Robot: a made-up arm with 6 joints.
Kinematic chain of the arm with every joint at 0, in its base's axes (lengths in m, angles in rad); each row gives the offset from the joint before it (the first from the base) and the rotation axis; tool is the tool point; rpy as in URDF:
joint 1: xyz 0 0 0.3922 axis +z
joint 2: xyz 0 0 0 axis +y
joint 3: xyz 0.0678 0 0.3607 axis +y
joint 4: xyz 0.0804 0 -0.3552 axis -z
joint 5: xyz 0 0 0 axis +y
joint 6: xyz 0.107 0 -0.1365 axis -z
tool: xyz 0 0 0 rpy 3.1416 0 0
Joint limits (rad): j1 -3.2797..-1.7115 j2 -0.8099..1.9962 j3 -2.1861..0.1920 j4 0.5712..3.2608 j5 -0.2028..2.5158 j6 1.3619..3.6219
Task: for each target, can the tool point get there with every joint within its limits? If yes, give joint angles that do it. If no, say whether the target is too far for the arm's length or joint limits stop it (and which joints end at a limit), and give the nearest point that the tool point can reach.
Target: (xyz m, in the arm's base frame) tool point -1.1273 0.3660 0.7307
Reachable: no: too far | nearest point -0.8136 0.1789 0.6331 | short by 0.378 m
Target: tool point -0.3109 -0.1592 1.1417
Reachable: yes | joints -2.4007 -0.1910 -2.0047 1.2407 0.0670 2.2702
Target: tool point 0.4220 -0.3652 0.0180
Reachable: no: joint limits stop it (at a limit: joint 1) | nearest point 0.1293 -0.3237 0.0180 | short by 0.296 m
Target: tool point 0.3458 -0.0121 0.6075
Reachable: no: joint limits stop it (at a limit: joint 1, joint 2, joint 5) | nearest point 0.1540 -0.0920 0.5583 | short by 0.213 m
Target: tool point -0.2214 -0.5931 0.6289
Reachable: yes | joints -2.1437 0.4676 -1.4084 2.2454 2.2560 1.5400
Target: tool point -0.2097 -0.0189 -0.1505
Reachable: yes | joints -3.0449 1.4762 -1.0550 3.0371 0.5862 2.2112
